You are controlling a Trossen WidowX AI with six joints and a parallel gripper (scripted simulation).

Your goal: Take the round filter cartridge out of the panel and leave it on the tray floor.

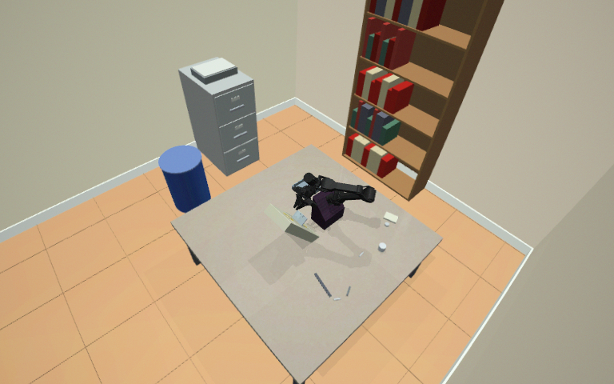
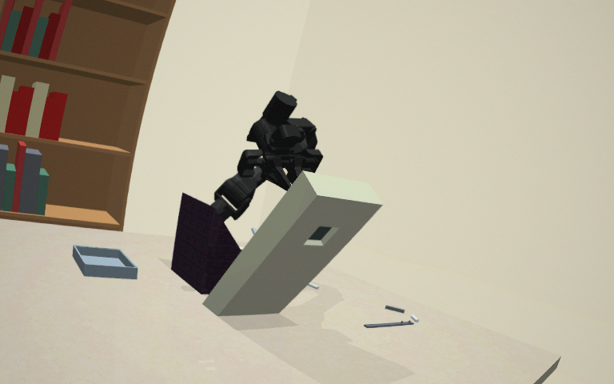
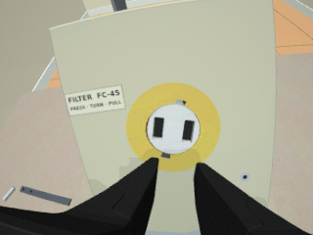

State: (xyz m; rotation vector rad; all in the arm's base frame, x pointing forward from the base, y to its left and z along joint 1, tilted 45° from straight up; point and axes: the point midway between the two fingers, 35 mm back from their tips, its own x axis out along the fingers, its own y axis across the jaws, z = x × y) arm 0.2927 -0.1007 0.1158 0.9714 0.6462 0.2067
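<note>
My gripper tip is 6 cm short of the round filter cartridge and 4 cm above it. Round my gripper tip: cream block: 64 cm behind, 30 cm below, 28 cm to the left; then blue-grey tray: 36 cm behind, 30 cm below, 29 cm to the right.
</note>
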